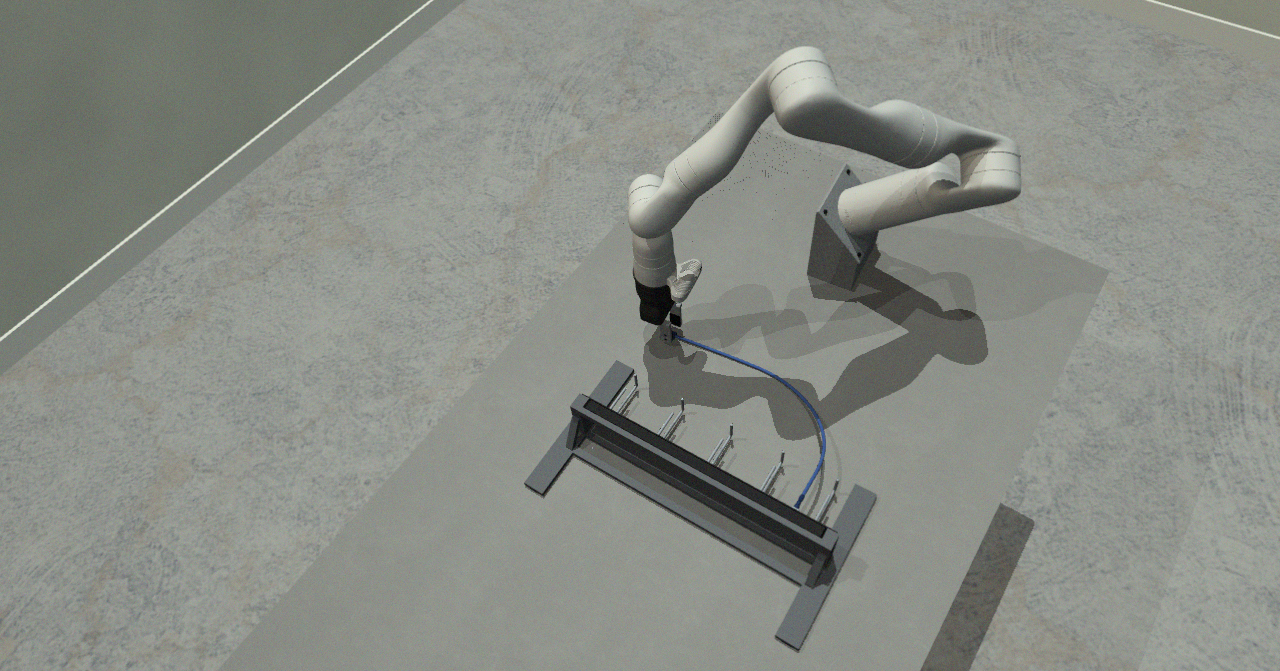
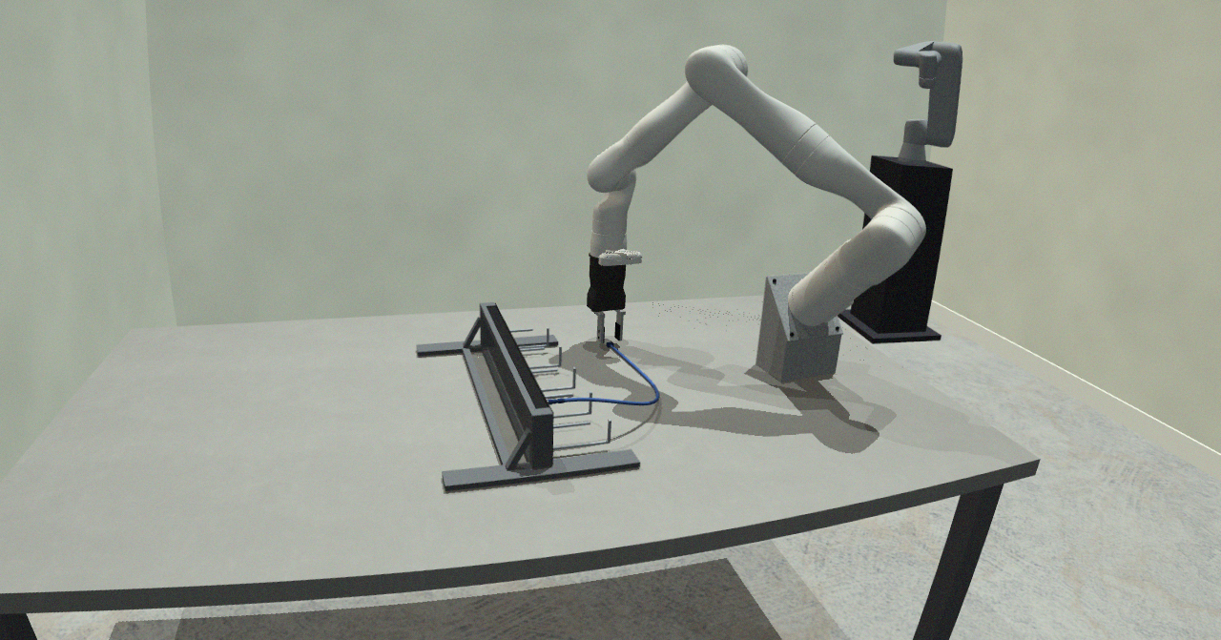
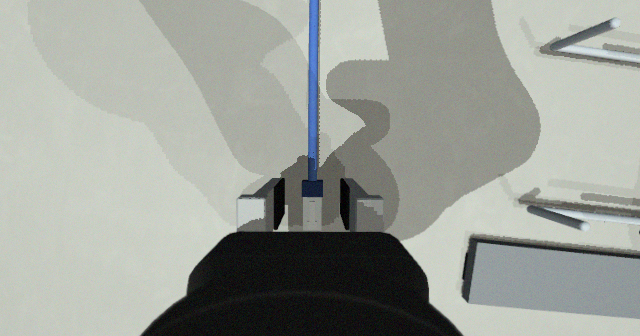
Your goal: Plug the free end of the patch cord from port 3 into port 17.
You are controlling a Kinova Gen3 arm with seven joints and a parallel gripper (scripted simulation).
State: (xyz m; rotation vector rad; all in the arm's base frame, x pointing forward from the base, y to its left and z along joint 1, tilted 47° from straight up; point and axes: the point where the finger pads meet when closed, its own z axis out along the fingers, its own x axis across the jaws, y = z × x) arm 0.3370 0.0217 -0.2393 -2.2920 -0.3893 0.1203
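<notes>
My gripper is now 1 cm to the left of the plug and 2 cm above it.
</notes>
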